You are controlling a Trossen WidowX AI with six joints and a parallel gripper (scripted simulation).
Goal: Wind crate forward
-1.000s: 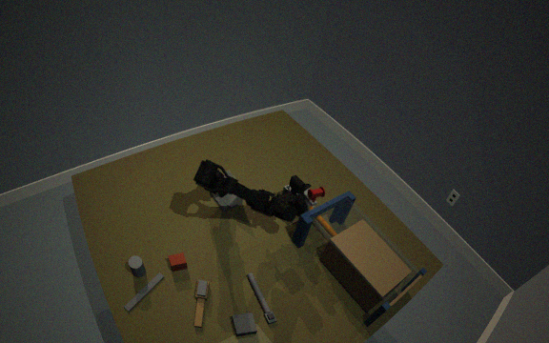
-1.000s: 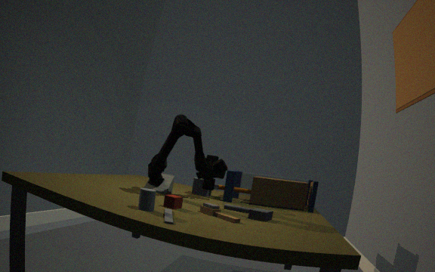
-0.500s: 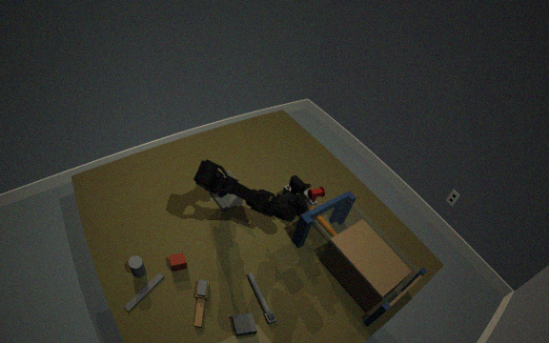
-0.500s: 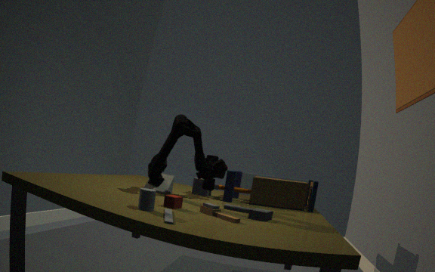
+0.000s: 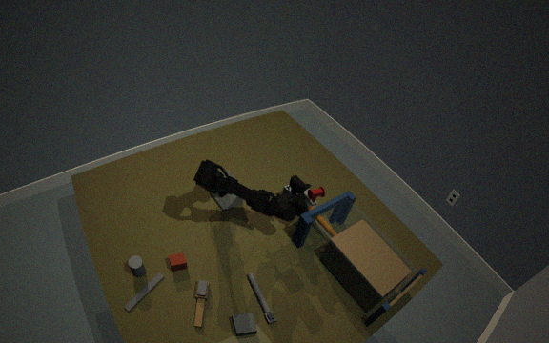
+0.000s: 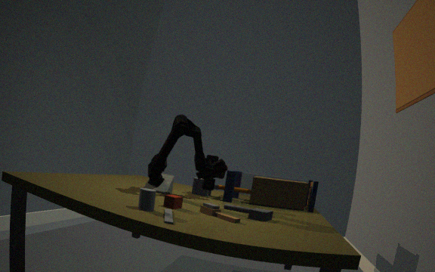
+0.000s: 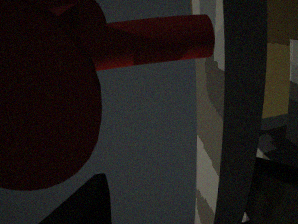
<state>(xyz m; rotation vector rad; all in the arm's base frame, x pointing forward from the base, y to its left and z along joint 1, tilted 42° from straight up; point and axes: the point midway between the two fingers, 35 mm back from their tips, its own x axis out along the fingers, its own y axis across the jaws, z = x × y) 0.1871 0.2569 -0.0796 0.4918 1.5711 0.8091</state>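
My gripper tip is 2 cm short of the grey crank handle, 1 cm to the left of it and 1 cm above it. The rest, counted from my gripper tip: grey block: 38 cm ahead, 46 cm to the right, 12 cm below; grey winch: 6 cm behind, 2 cm to the right, 10 cm below; red grip: 5 cm ahead, 1 cm to the right, 2 cm above.
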